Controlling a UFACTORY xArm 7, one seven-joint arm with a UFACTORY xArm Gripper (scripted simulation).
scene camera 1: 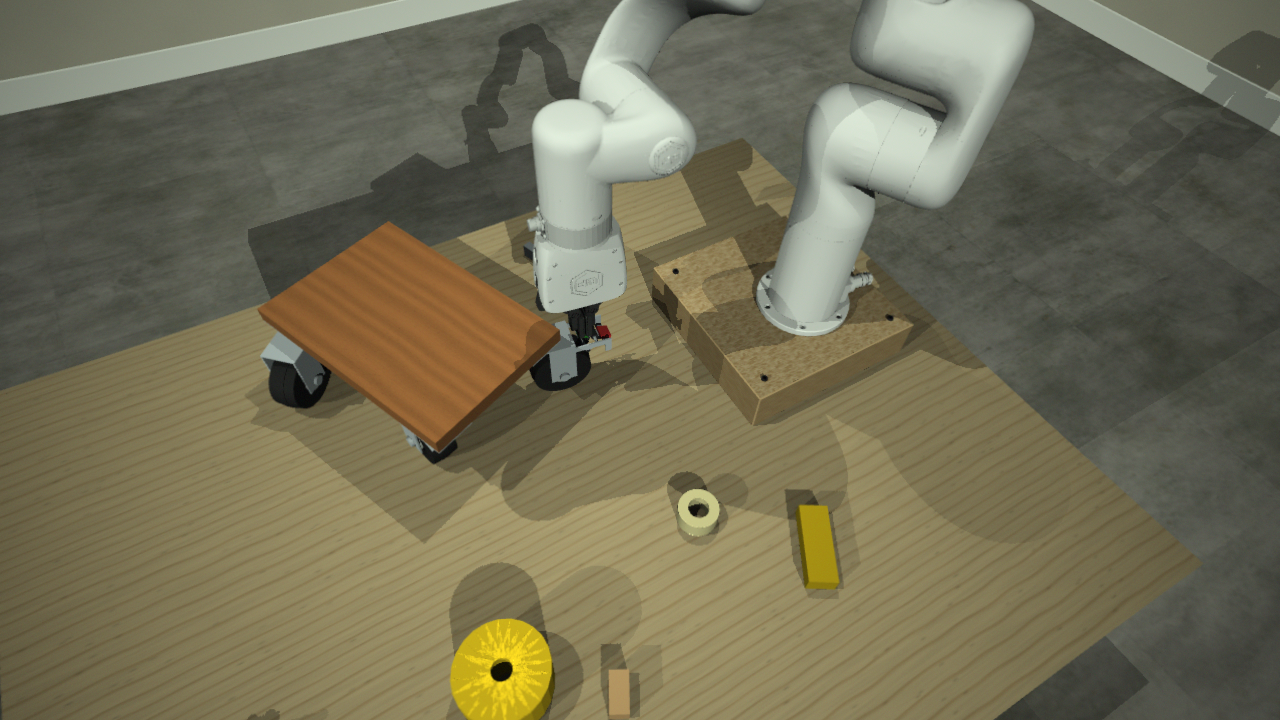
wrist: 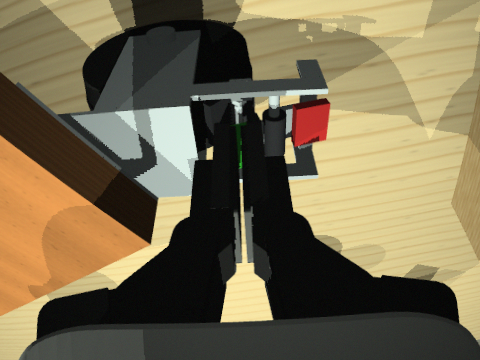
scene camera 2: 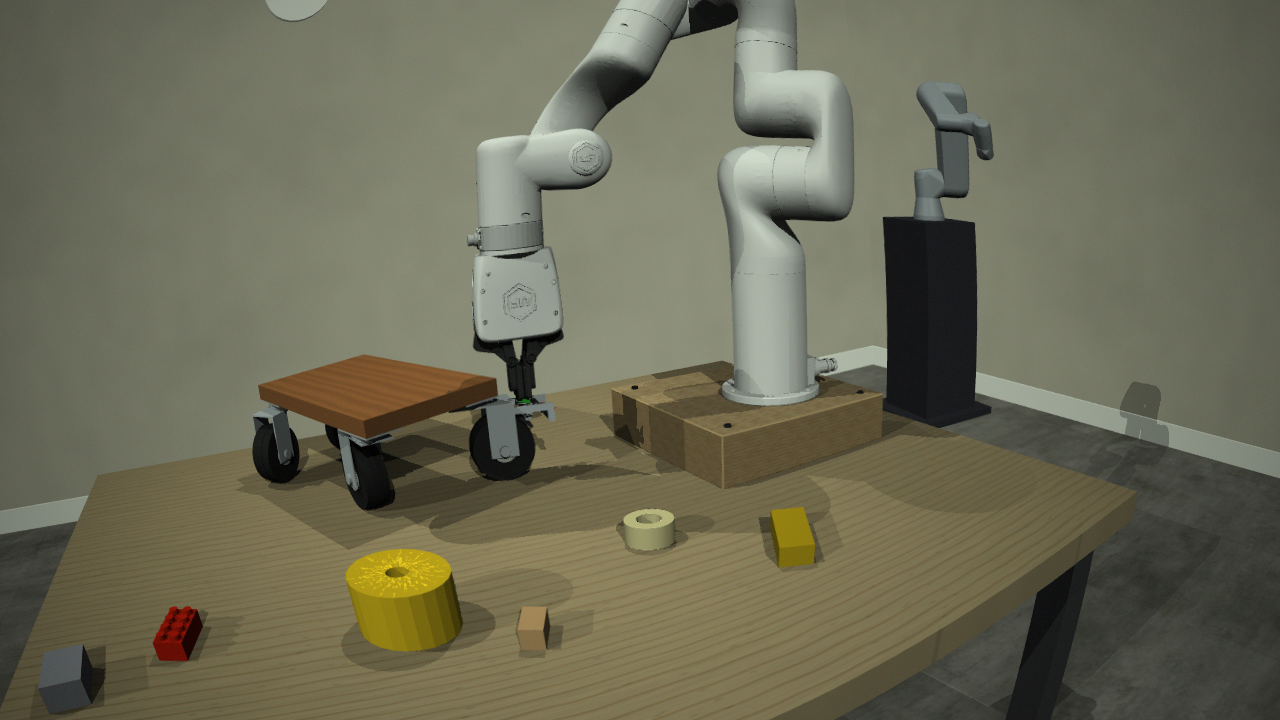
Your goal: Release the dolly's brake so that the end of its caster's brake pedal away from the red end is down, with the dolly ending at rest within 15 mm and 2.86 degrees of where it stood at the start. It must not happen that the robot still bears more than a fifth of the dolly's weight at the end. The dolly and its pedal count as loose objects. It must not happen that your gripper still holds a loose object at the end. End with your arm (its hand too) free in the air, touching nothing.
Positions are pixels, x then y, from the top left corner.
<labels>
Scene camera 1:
my gripper: 582,329
yellow bar: 818,559
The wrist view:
my gripper: 240,153
brake pedal: 306,122
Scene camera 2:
yellow bar: 794,545
yellow cylinder: 419,611
red brick: 175,640
small tan block: 533,629
</labels>
